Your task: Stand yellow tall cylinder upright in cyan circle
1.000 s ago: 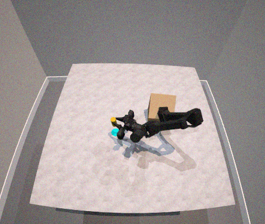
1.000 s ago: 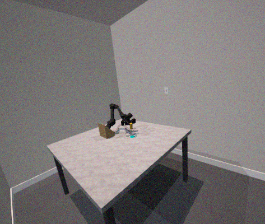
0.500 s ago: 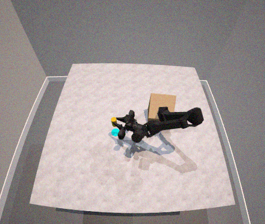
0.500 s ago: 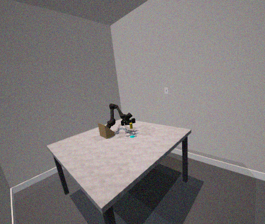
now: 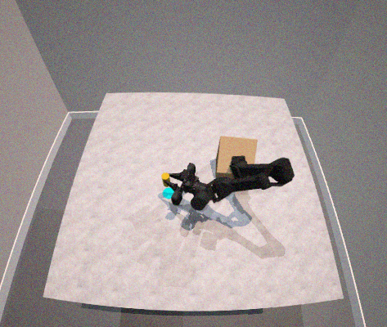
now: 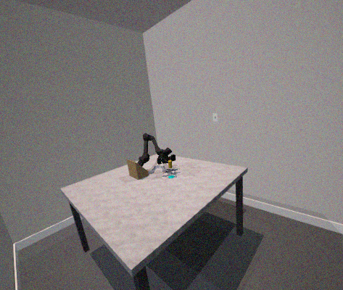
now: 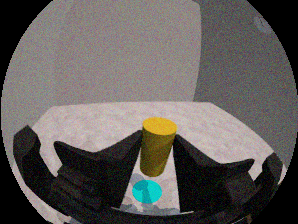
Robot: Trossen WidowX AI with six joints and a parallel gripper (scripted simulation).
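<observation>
The cyan circle is 150 mm below my gripper tip. Round my gripper tip: yellow tall cylinder: 20 mm below.
</observation>
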